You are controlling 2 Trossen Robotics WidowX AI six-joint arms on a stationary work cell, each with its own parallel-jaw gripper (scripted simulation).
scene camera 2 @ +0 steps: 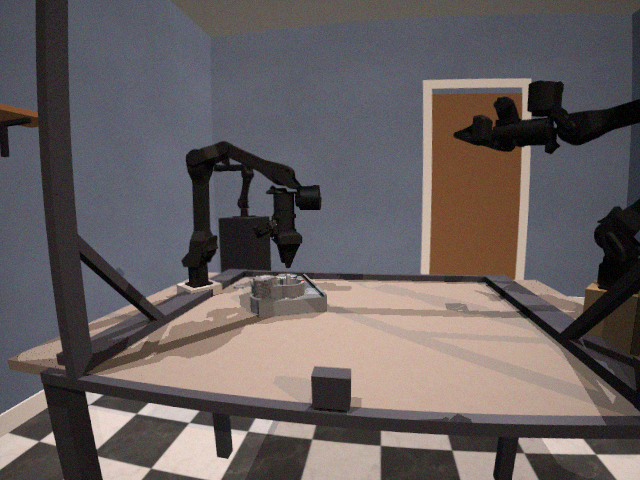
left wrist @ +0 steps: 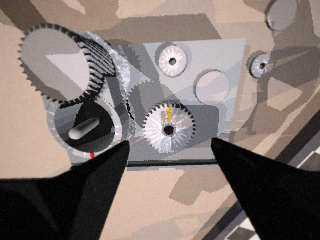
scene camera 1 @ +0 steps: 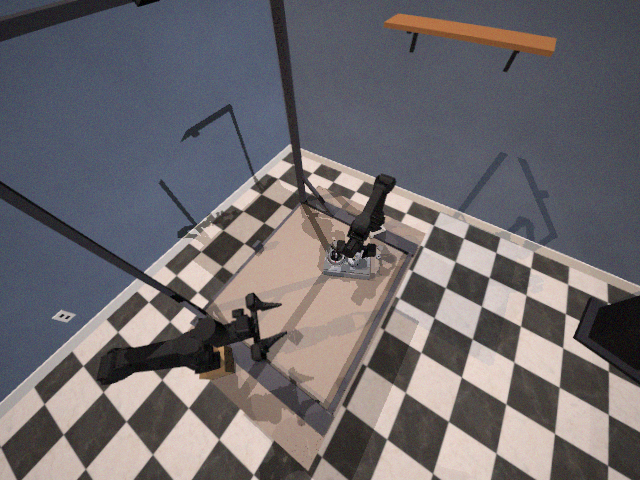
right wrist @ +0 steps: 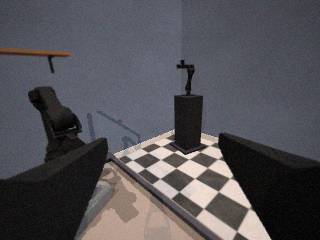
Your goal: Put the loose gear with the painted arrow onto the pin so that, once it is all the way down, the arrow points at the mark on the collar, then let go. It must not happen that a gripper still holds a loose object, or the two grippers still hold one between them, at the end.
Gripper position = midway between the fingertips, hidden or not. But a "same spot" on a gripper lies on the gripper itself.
Scene:
my right gripper: scene camera 2 462,137; scene camera 1; right wrist; not seen in the left wrist view (out of frame)
same spot on my right gripper: [right wrist: 58,192] = [scene camera 1: 265,307]

